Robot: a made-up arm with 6 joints. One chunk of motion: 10 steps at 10 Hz.
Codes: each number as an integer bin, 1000 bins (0 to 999) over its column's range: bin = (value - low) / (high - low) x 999, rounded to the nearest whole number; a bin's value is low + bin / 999 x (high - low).
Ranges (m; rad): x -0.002..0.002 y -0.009..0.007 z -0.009..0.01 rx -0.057..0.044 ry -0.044..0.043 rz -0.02..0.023
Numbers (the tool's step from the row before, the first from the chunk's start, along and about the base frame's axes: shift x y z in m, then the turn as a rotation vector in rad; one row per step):
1: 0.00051 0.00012 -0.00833 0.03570 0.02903 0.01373
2: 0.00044 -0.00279 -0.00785 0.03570 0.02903 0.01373
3: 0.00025 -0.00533 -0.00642 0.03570 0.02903 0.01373
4: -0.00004 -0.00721 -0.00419 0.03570 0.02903 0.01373
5: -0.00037 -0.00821 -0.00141 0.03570 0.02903 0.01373
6: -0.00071 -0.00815 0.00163 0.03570 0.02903 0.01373
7: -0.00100 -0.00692 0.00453 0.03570 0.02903 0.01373
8: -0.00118 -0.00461 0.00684 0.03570 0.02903 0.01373
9: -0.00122 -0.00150 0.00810 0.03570 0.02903 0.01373
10: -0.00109 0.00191 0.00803 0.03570 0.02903 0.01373
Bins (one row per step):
1: 627 569 35 917 839 784
2: 609 388 60 917 839 784
3: 562 229 136 917 839 784
4: 490 112 253 917 839 784
5: 407 49 399 917 839 784
6: 322 53 559 917 839 784
7: 250 130 711 917 839 784
8: 205 274 833 917 839 784
9: 195 468 899 917 839 784
10: 227 681 895 917 839 784

